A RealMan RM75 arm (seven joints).
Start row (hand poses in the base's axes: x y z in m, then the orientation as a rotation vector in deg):
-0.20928, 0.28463, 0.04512, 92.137, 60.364, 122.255
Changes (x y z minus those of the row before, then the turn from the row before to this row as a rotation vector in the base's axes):
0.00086, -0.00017, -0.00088, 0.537, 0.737, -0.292
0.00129, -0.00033, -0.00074, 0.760, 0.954, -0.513
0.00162, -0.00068, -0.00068, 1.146, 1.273, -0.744
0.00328, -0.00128, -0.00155, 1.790, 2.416, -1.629
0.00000, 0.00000, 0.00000, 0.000, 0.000, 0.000
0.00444, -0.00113, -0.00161, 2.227, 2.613, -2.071
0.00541, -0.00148, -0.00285, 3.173, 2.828, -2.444
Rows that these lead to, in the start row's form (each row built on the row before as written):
-0.20842, 0.28446, 0.04424, 93.340, 59.802, 122.096
-0.20713, 0.28413, 0.04350, 94.948, 58.867, 121.847
-0.20551, 0.28345, 0.04282, 97.155, 57.421, 121.565
-0.20223, 0.28217, 0.04127, 101.161, 54.738, 120.483
-0.20223, 0.28217, 0.04127, 101.161, 54.738, 120.483
-0.19779, 0.28104, 0.03966, 105.595, 51.166, 119.241
-0.19238, 0.27956, 0.03681, 110.678, 46.290, 118.220

